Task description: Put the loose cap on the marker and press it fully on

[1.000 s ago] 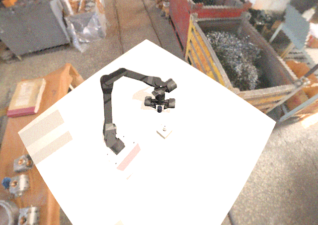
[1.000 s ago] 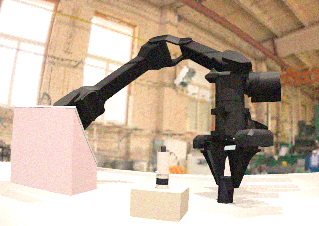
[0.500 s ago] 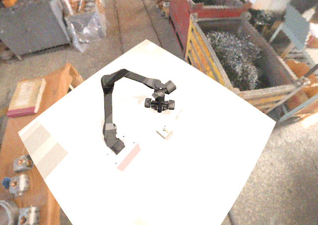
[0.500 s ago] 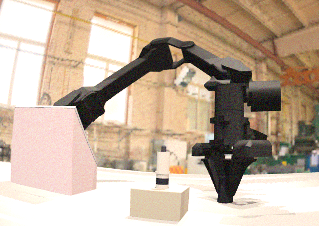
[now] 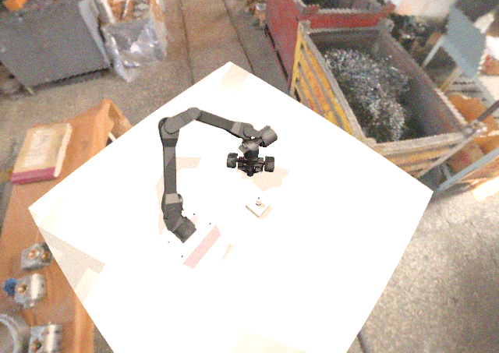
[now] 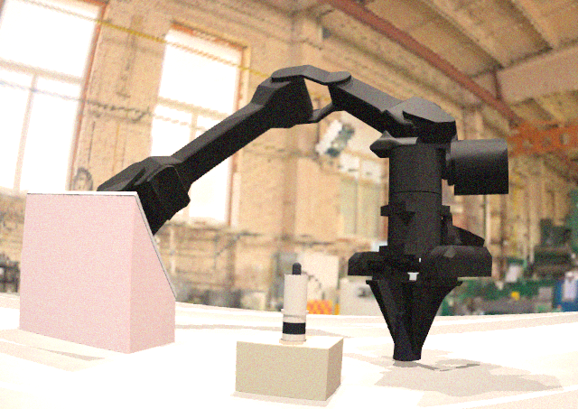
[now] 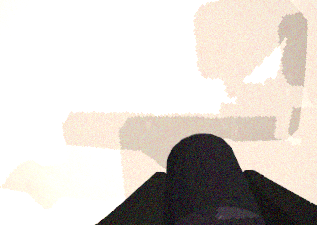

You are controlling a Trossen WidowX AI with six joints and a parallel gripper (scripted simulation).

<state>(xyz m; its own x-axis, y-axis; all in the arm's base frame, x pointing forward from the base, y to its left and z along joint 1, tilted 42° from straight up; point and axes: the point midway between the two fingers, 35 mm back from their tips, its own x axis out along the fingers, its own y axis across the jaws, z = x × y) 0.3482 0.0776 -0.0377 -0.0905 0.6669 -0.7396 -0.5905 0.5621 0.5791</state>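
Now: the beige holder block 12 cm to the right of my gripper tip and 9 cm behind it. From my gripper tip the other things lie so: black marker cap (1 cm above).
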